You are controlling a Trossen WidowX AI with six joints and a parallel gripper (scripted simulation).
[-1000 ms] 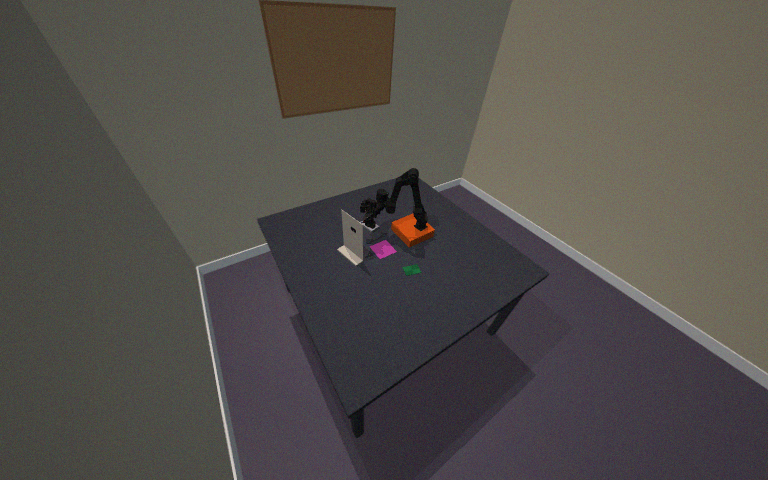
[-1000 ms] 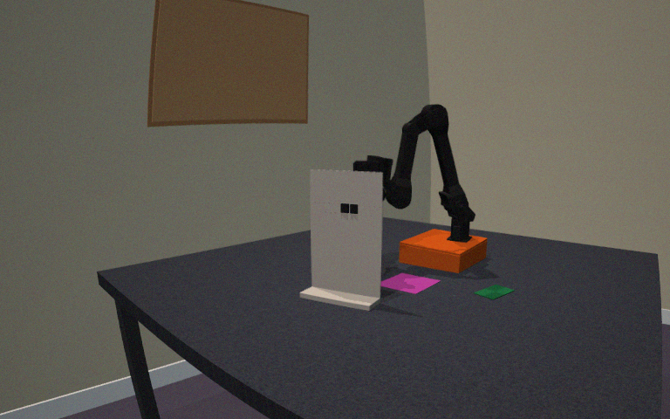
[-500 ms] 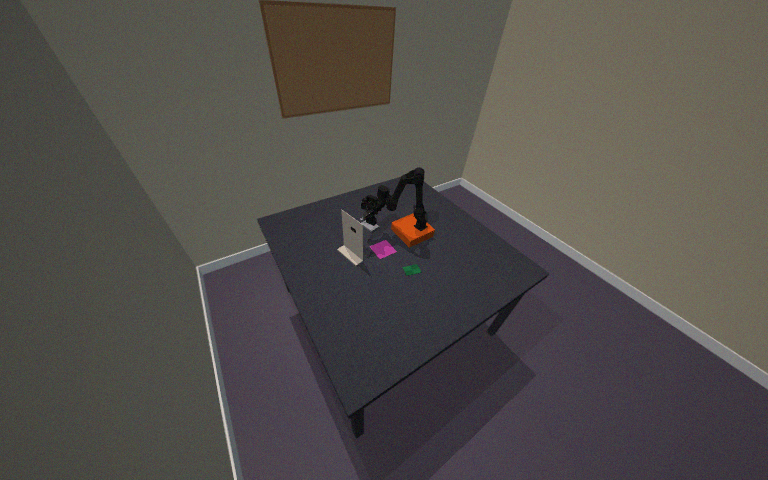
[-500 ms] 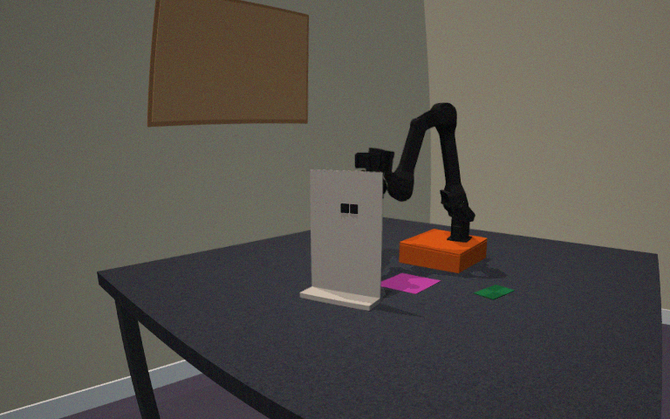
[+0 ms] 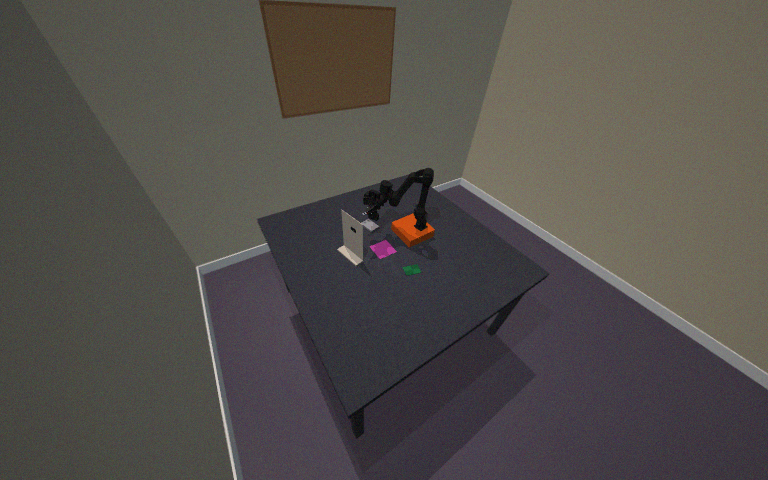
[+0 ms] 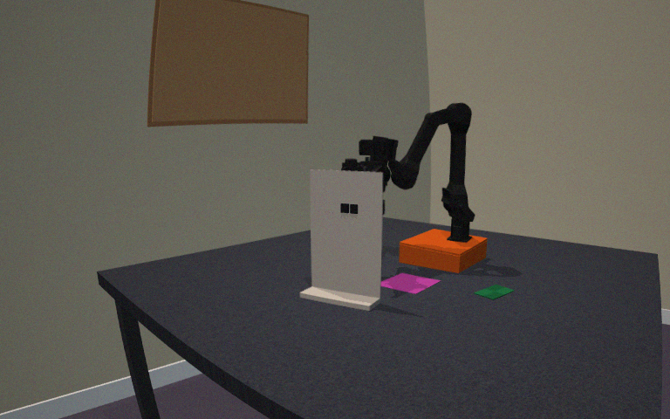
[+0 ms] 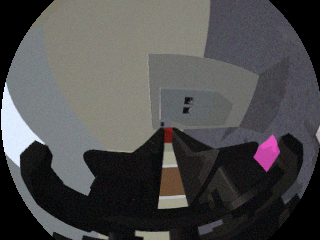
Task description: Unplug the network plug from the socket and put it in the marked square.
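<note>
Now: gripper tip 60 mm past the magenta square, 90 mm to the right of it and 250 mm above it. From my gripper tip the other things lie so: upright grey panel 110 mm ahead, 10 mm to the left, 120 mm below.
</note>
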